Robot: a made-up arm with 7 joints. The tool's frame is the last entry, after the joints.
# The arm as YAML. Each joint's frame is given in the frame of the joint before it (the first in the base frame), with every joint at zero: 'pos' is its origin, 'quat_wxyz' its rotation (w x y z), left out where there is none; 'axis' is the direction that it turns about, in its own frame. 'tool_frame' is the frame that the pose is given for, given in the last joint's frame.
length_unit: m
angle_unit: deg
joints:
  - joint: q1
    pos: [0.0, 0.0, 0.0]
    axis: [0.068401, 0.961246, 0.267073]
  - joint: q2
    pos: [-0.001, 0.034, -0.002]
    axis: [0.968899, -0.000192, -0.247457]
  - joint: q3
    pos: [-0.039, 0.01, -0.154]
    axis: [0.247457, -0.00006, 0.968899]
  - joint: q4
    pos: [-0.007, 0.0, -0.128]
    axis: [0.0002, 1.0, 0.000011]
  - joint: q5
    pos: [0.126, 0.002, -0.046]
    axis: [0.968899, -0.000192, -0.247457]
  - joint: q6
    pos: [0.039, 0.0, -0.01]
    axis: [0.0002, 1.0, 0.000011]
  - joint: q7
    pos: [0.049, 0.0, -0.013]
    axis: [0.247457, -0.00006, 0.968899]
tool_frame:
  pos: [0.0, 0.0, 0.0]
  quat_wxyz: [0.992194, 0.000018, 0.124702, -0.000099]
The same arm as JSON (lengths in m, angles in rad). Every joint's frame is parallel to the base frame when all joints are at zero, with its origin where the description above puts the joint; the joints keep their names.
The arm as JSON. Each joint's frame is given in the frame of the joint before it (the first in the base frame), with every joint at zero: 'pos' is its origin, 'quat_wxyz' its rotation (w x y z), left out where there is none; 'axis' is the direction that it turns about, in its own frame. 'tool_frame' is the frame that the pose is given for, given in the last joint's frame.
{"length_unit": "m", "angle_unit": "rad", "joints": [
  {"joint": "q1", "pos": [0.0, 0.0, 0.0], "axis": [0.068403, 0.961235, 0.26711]},
  {"joint": "q2", "pos": [-0.001, 0.034, -0.002], "axis": [0.968889, -0.0002, -0.247497]},
  {"joint": "q3", "pos": [-0.039, 0.01, -0.154], "axis": [0.247497, -0.0001, 0.968889]},
  {"joint": "q4", "pos": [-0.007, 0.0, -0.128], "axis": [0.0002, 1.0, 0.0]},
  {"joint": "q5", "pos": [0.126, 0.002, -0.046], "axis": [0.968889, -0.0002, -0.247497]},
  {"joint": "q6", "pos": [0.039, 0.0, -0.01], "axis": [0.0002, 1.0, 0.0]},
  {"joint": "q7", "pos": [0.049, 0.0, -0.013], "axis": [0.247497, -0.0001, 0.968889]}
], "tool_frame": {"pos": [0.0, 0.0, 0.0], "quat_wxyz": [0.992194, 0.000018, 0.124702, -0.000099]}}

